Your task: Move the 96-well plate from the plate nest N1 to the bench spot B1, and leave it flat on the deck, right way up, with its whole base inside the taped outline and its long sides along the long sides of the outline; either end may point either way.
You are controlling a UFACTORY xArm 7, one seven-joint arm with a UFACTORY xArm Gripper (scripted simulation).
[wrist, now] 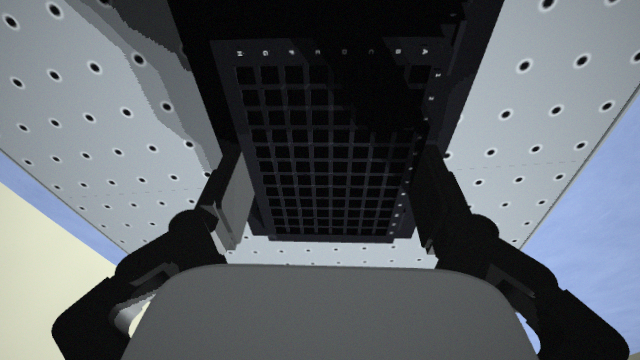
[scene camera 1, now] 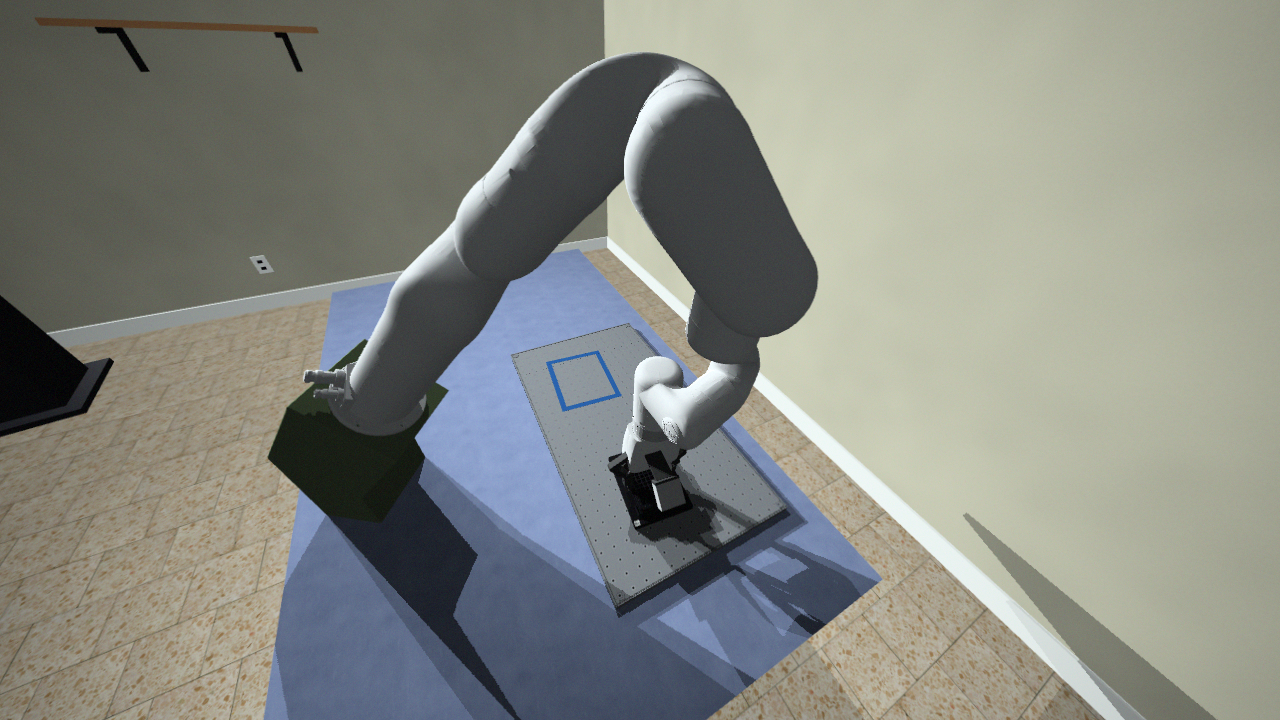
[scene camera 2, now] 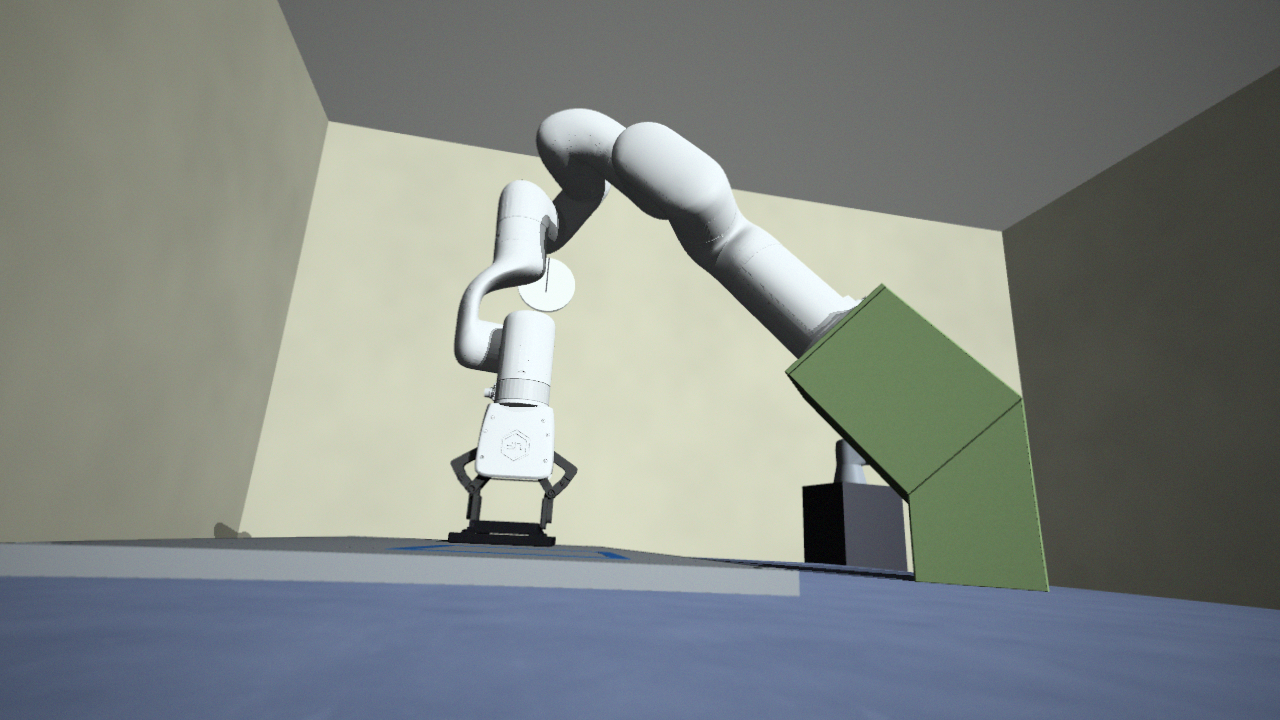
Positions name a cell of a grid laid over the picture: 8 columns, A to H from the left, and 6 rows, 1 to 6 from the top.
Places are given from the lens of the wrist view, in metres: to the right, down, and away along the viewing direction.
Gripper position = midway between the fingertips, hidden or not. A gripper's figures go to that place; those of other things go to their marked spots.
gripper (wrist: E3): 0.01, -0.01, 0.13
black 96-well plate (wrist: E3): 0.01, 0.00, 0.14
